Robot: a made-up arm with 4 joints.
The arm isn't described. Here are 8 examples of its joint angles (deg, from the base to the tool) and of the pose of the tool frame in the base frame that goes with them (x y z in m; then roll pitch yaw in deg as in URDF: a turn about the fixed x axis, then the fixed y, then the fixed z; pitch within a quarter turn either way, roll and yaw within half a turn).
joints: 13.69 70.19 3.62 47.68
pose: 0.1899 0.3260 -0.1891 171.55 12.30 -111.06
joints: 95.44 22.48 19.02 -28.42
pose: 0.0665 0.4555 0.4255 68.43 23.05 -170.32
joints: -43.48 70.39 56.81 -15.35
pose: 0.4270 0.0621 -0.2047 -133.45 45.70 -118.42
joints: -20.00 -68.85 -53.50 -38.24
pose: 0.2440 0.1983 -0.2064 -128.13 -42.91 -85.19
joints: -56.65 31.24 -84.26 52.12
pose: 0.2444 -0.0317 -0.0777 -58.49 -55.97 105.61
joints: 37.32 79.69 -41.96 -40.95
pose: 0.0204 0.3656 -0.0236 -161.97 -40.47 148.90
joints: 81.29 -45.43 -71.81 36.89
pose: 0.1089 0.3954 0.2761 -154.22 0.82 -36.79
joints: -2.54 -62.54 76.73 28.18
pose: -0.0574 0.3642 -0.1701 -136.02 67.42 50.98
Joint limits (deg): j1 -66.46..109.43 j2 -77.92..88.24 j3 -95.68..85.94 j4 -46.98..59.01
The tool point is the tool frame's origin. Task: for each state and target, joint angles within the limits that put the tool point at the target. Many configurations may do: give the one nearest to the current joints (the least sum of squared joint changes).
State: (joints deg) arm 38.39 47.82 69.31 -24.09
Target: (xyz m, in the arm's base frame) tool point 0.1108 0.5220 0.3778
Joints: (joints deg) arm 71.86 26.65 77.79 -26.12
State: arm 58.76 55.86 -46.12 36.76
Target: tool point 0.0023 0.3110 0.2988
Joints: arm 96.57 63.42 -60.91 34.34
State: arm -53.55 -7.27 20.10 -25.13
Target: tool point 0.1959 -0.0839 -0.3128
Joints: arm -63.14 -61.86 51.15 -28.88
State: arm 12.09 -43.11 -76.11 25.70
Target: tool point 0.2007 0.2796 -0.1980
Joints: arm -1.87 -27.43 -37.47 11.23
